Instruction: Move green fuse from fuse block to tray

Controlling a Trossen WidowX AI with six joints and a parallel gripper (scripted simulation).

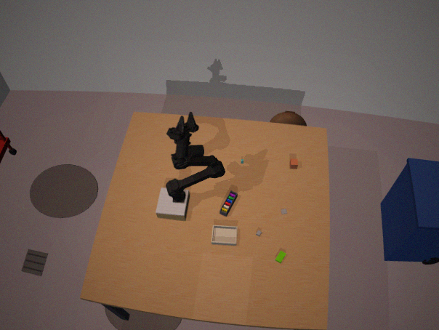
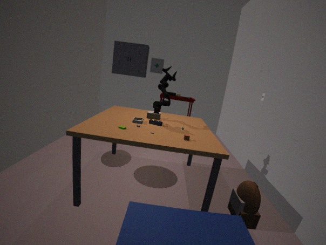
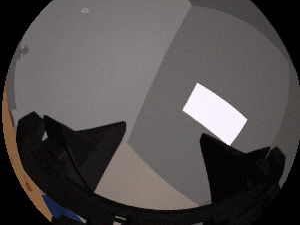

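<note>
Right now my gripper tip is 210 mm short of the green fuse, 100 mm to the left of it and 590 mm above it. Also, from my gripper tip: orange cube 570 mm ahead, 150 mm to the left, 590 mm below; then tray 180 mm ahead, 320 mm to the right, 610 mm below.
</note>
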